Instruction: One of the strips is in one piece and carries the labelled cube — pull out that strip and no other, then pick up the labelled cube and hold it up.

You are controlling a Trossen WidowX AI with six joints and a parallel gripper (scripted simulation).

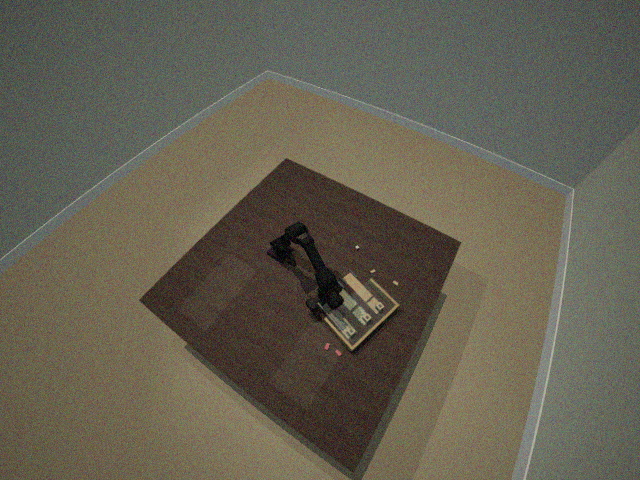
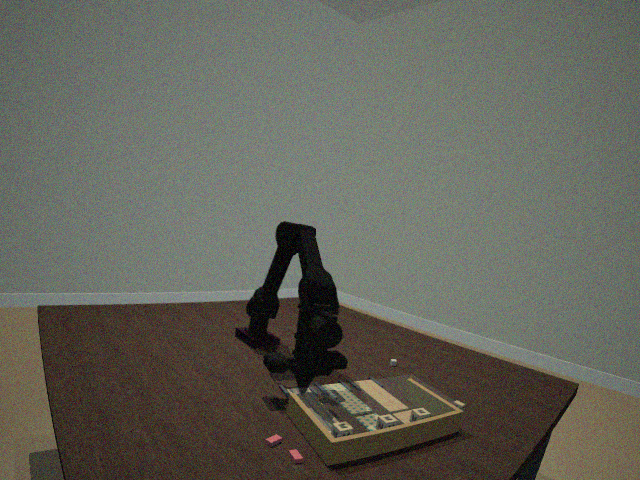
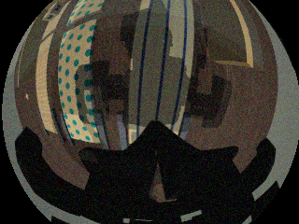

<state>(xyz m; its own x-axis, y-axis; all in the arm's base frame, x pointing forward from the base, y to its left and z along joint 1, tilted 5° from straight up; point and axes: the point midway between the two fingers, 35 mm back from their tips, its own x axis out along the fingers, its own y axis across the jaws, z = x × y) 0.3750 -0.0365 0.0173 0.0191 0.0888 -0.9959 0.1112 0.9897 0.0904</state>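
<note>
Now: gripper tip 50 mm short of the teal-dotted strip and 90 mm to the right of it.
</note>
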